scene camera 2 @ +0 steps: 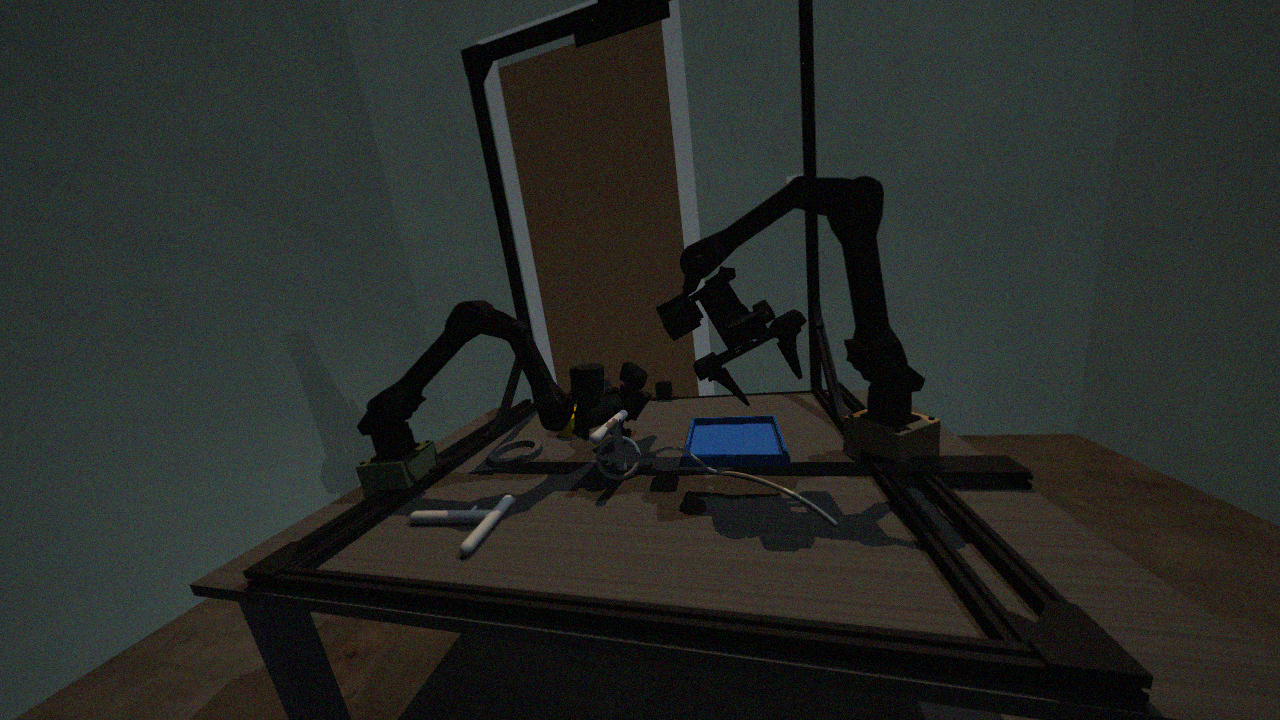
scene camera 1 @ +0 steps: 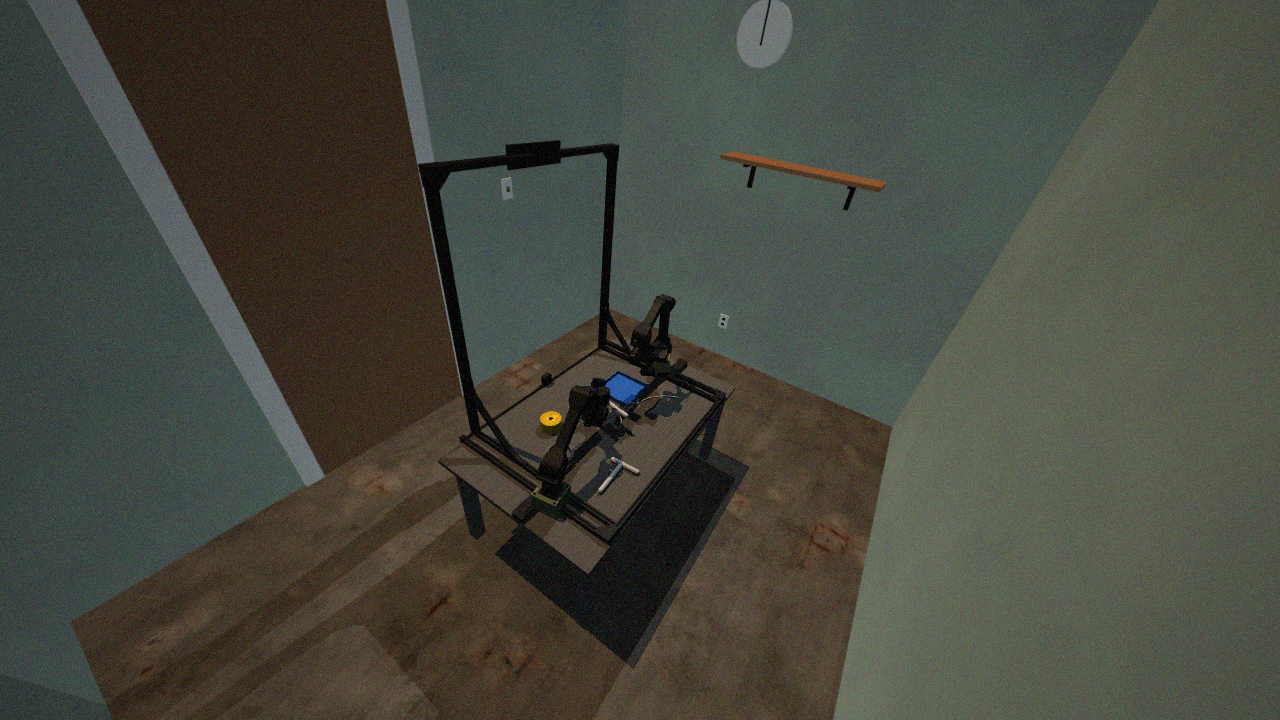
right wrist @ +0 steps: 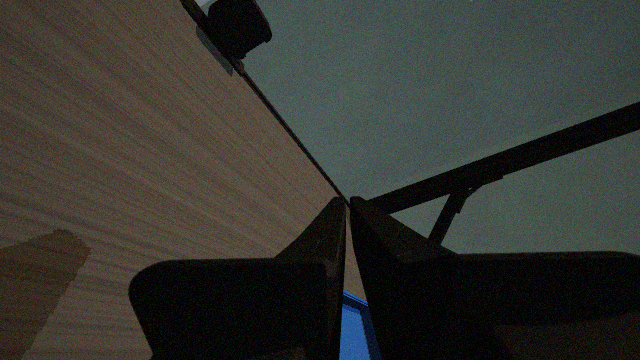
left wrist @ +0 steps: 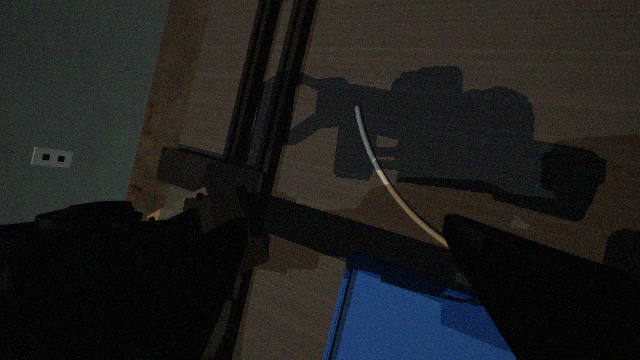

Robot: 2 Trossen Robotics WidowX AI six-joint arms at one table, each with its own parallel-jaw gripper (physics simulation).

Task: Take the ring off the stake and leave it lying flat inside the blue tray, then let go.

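Places are measured from the left arm's base along level axes (x ahead, y left, z up), in metres.
Pixels of known places: left gripper, between the fingertips: (scene camera 2: 774, 392) (scene camera 1: 658, 369) (left wrist: 344, 225); right gripper, between the fingertips: (scene camera 2: 650, 395) (right wrist: 346, 206); left arm's base, origin of its link: (scene camera 2: 889, 417) (left wrist: 182, 243); right arm's base, origin of its link: (scene camera 2: 396, 452) (scene camera 1: 551, 489).
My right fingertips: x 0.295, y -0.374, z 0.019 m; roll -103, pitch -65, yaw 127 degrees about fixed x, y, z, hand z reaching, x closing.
Observation:
Ahead of a thing's pixels: the offset from my right fingertips to its middle. "pt": to the spot under its first point.
The blue tray {0.175 m left, 0.109 m back, 0.079 m down} (scene camera 1: 623, 387) (scene camera 2: 736, 438) (left wrist: 400, 315) (right wrist: 353, 330) lies on the table with bare floor showing. A thick yellow ring-like piece {0.134 m right, 0.174 m ahead, 0.066 m down} (scene camera 1: 543, 420) (scene camera 2: 570, 425) with a dark centre stands left of the tray, mostly hidden in scene camera 2. A thin grey ring {pt 0.162 m left, 0.100 m ahead, 0.062 m down} (scene camera 2: 639, 456) is tilted upright beside a white stick. Which one is on the stake I cannot tell. My left gripper (scene camera 2: 773, 390) (left wrist: 344, 225) is open and empty above the tray. My right gripper (right wrist: 346, 206) is shut, its tips almost meeting, with nothing visible between them; in scene camera 2 it is dark beside the yellow piece.
A white T-shaped piece {0.150 m left, 0.444 m ahead, 0.081 m down} (scene camera 1: 617, 472) (scene camera 2: 486, 528) lies near the front left. A thin curved rod {pt 0.322 m left, 0.056 m back, 0.087 m down} (scene camera 2: 760, 481) (left wrist: 392, 192) lies before the tray. A grey curved band {pt 0.051 m right, 0.275 m ahead, 0.077 m down} (scene camera 2: 539, 447) lies near the right arm's base. A black frame (scene camera 1: 452, 295) stands over the table.

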